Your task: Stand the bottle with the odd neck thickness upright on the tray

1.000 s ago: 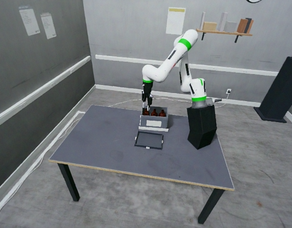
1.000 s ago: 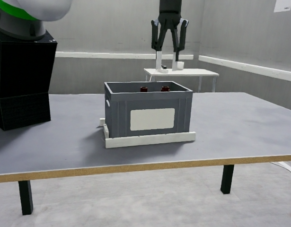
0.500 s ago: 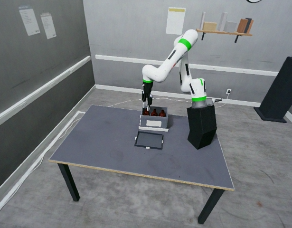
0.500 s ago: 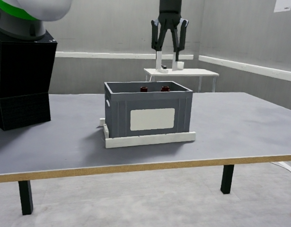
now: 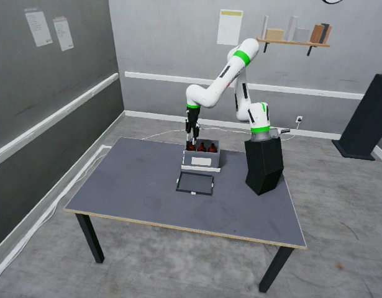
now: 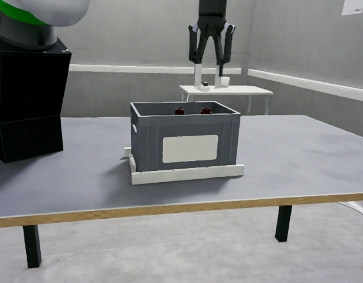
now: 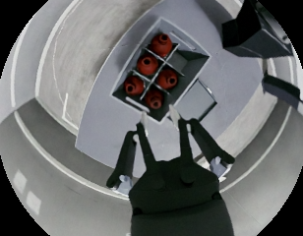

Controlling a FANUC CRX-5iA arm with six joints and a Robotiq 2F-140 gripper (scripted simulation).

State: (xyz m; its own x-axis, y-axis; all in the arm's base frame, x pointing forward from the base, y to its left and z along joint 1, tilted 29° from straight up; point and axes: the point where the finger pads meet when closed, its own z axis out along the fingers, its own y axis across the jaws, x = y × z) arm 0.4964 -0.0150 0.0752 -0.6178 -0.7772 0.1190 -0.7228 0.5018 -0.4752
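Right now my hand is 80 mm past the grey crate, 50 mm to the left of it and 170 mm above it. Also, from my hand: dark tray (70 mm behind, 210 mm to the left, 240 mm below).
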